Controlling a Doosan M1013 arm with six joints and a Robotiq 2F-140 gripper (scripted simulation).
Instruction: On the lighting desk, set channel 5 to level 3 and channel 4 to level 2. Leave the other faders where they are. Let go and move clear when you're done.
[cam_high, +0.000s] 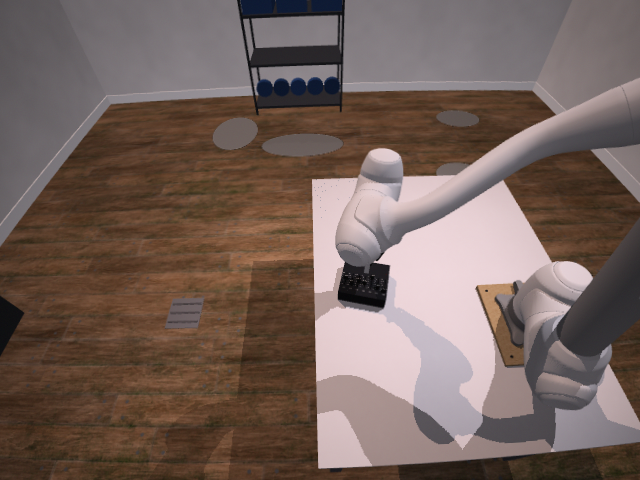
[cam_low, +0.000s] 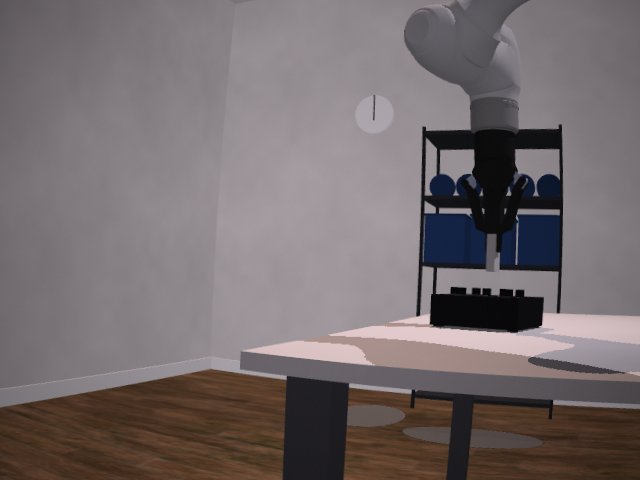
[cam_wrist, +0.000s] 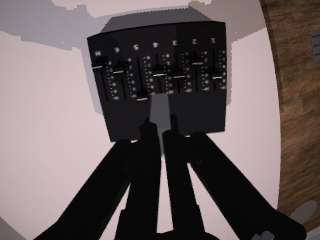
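Right now the fader cap is 70 mm below my hand, 20 mm to the left of it and 10 mm ahead of it.
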